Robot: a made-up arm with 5 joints.
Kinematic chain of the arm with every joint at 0, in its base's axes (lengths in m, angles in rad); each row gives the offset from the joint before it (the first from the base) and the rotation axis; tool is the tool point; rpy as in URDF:
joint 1: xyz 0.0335 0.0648 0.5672 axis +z
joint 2: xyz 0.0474 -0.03 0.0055 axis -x
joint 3: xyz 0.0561 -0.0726 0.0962 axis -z
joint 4: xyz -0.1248 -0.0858 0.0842 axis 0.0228 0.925 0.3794
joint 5: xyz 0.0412 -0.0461 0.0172 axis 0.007 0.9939 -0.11
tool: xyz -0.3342 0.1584 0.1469 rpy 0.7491 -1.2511 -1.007
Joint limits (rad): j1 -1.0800..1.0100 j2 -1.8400..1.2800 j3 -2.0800..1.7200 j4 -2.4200..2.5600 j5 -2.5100..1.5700
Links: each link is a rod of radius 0.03 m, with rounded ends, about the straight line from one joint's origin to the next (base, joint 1, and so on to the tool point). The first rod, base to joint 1, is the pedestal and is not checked.
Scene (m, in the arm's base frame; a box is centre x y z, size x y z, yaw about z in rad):
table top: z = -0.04
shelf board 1: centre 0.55 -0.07 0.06 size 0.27 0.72 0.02 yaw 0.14
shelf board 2: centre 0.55 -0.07 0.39 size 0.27 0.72 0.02 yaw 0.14
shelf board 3: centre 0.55 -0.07 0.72 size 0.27 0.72 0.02 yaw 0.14
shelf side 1: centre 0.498 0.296 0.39 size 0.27 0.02 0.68 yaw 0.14
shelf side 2: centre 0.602 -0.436 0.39 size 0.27 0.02 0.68 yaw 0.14
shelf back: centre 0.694 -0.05 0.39 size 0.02 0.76 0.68 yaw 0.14
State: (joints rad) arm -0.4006 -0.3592 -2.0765 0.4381 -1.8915
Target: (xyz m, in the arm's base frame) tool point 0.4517 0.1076 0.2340
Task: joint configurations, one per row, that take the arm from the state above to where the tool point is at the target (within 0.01 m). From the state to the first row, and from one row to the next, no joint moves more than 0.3 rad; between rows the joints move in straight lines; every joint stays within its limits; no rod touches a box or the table.
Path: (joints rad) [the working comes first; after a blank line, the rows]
Joints at the target: 0.6968 -1.8400 -0.0561 -1.3664 -2.5100
Straight joint move there: touches shelf board 2.

1: -0.3109 -0.5070 -1.7802 0.2590 -1.9176
2: -0.2211 -0.6549 -1.4839 0.0799 -1.9438
3: -0.1314 -0.8027 -1.1876 -0.0993 -1.9699
4: -0.0416 -0.9506 -0.8913 -0.2784 -1.9961
5: 0.0481 -1.0984 -0.5950 -0.4575 -2.0222
6: 0.1378 -1.2463 -0.2987 -0.6366 -2.0483
7: 0.2276 -1.3941 -0.0024 -0.8157 -2.0745
8: 0.3173 -1.5420 0.2939 -0.9948 -2.1006
9: 0.4071 -1.6898 0.5902 -1.1740 -2.1268
10: 0.5036 -1.7399 0.3748 -1.2381 -2.2545
11: 0.6002 -1.7899 0.1593 -1.3023 -2.3823
12: 0.6968 -1.8400 -0.0561 -1.3664 -2.5100

